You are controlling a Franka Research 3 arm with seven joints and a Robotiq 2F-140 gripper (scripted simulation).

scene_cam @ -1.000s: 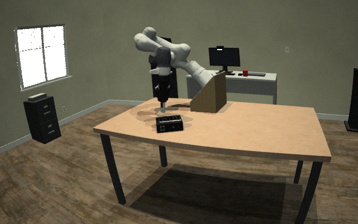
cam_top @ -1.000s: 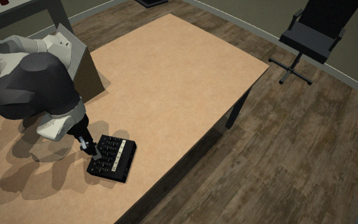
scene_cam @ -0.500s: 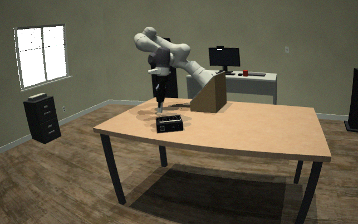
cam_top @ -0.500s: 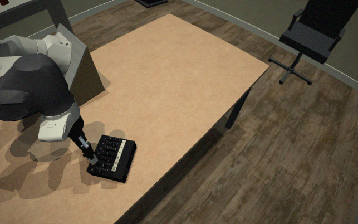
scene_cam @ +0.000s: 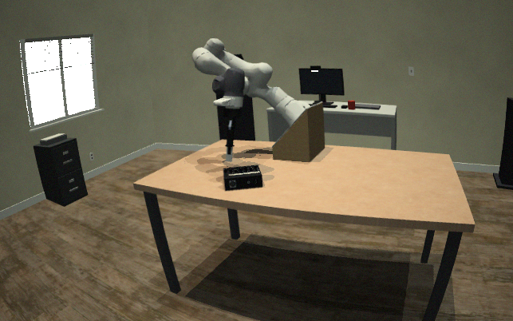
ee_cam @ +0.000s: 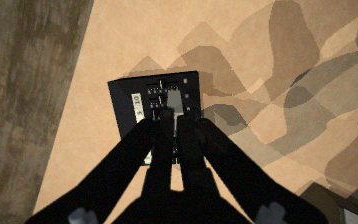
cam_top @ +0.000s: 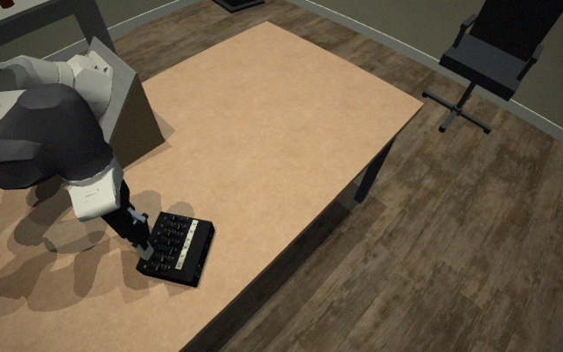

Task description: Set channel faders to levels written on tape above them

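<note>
My hand is 3 cm short of the master fader and 6 cm above it.
</note>
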